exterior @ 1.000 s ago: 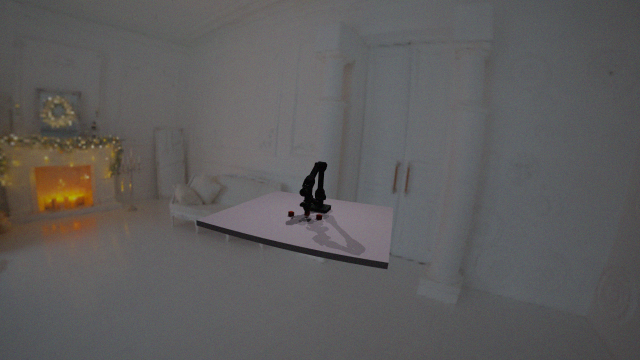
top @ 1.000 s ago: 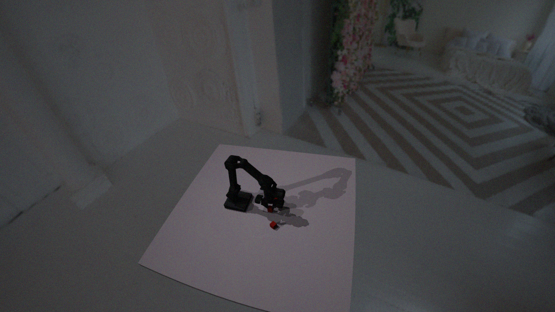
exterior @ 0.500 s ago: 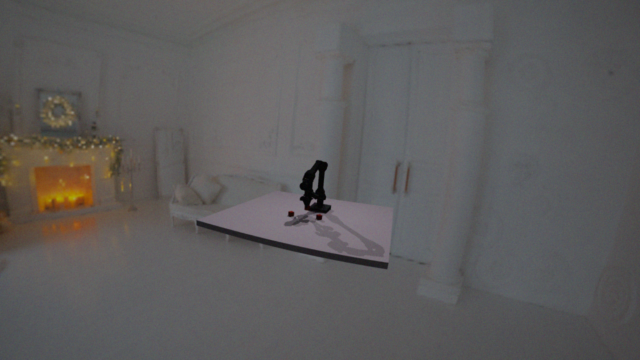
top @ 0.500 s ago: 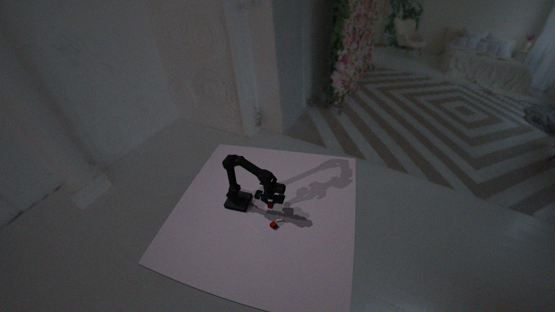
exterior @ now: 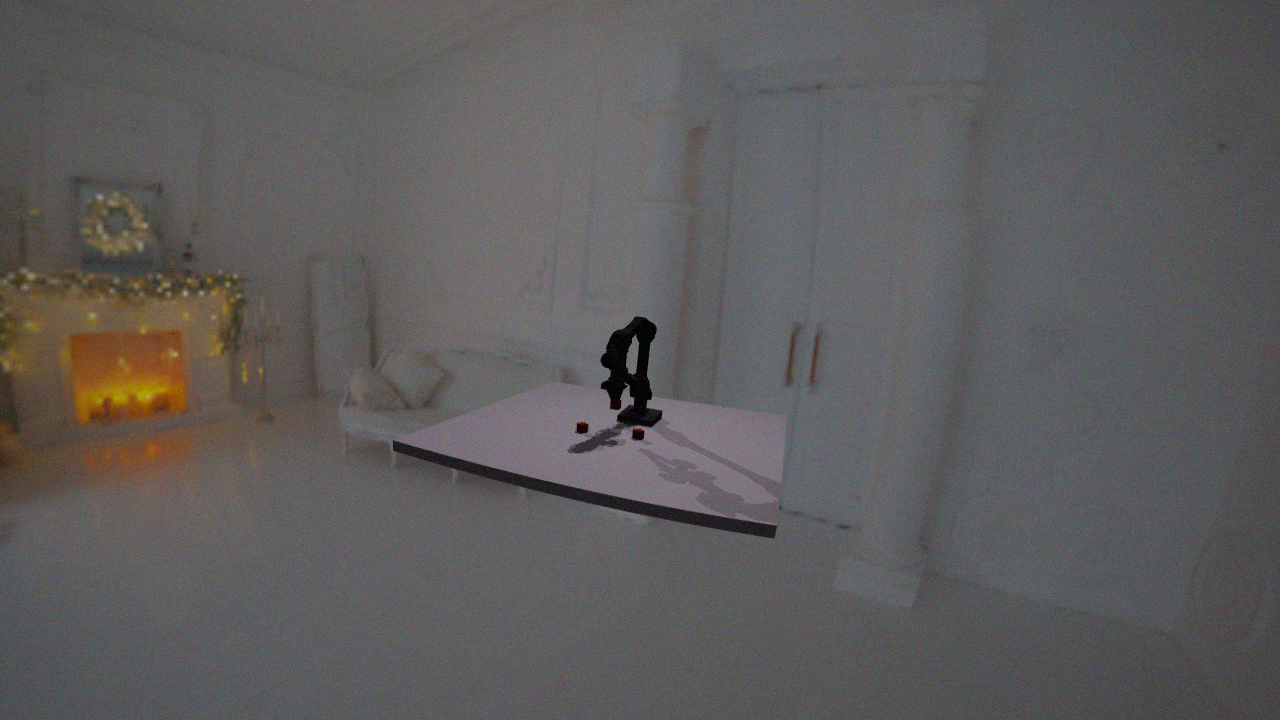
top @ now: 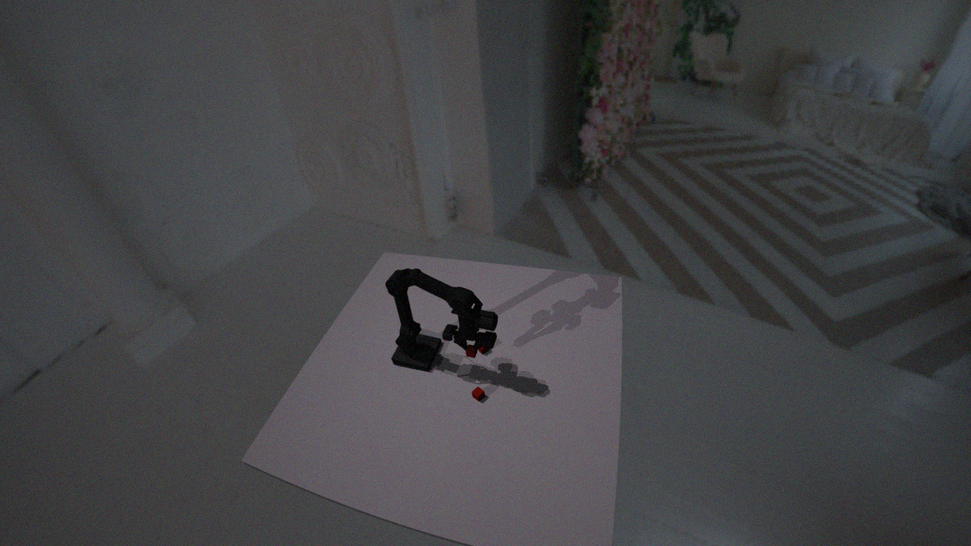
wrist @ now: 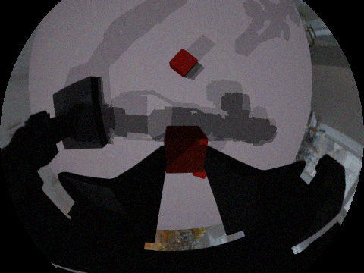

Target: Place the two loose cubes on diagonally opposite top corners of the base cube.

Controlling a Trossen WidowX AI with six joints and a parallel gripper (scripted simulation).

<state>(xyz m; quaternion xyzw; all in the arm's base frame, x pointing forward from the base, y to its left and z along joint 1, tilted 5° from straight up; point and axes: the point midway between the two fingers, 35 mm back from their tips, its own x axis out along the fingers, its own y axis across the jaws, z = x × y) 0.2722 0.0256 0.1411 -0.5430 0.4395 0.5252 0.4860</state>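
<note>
Right now the red cube is 70 mm ahead of my gripper tip, 100 mm to the right of it and 100 mm below it.
</note>
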